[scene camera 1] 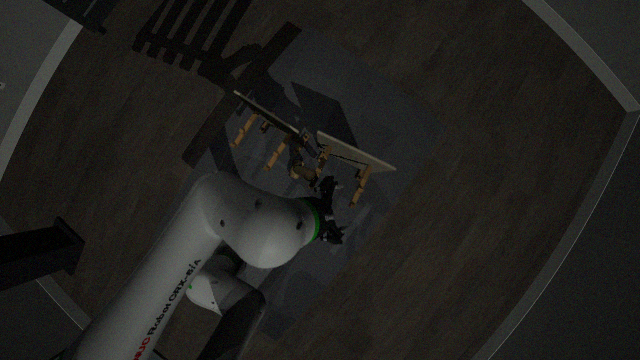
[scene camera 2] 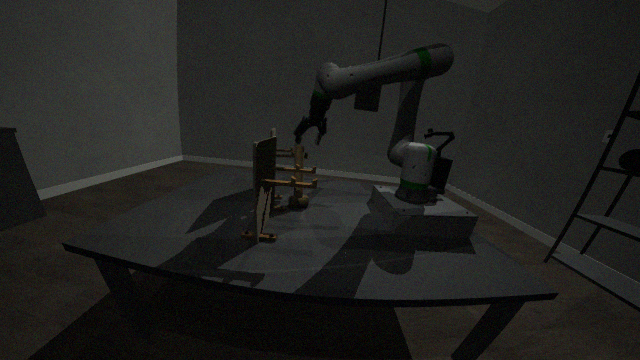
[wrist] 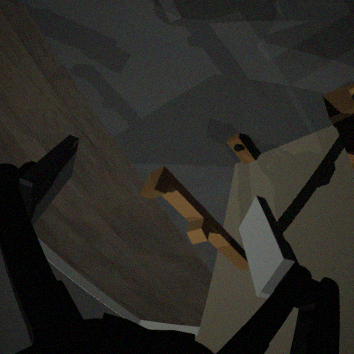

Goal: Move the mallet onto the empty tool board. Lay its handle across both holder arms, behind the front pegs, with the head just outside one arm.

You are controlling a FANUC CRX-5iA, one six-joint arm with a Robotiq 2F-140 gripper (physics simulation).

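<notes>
The wooden mallet (scene camera 1: 304, 173) (scene camera 2: 299, 160) stands upright, head down on the table, in front of the boards. The right tool board (scene camera 1: 380, 164) (scene camera 2: 265, 162) (wrist: 325, 225) stands upright with nothing lying across its holder arms; its outer holder arm (scene camera 1: 361, 185) (wrist: 225, 250) points forward, and its inner holder arm (scene camera 1: 324, 159) is close to the mallet. My gripper (scene camera 1: 342, 207) (scene camera 2: 308, 140) (wrist: 162, 185) is open and empty. It hangs in front of the right board, slightly above and beside the mallet's upper end. The mallet does not show in the wrist view.
A second board (scene camera 1: 270, 114) (scene camera 2: 273, 132) with holder arms stands beside the first, on the left in scene camera 1. The robot's base block (scene camera 2: 430, 222) sits on the table (scene camera 2: 200, 260) across from the boards. A shelf rack (scene camera 2: 590, 185) stands beyond the table. The light is dim.
</notes>
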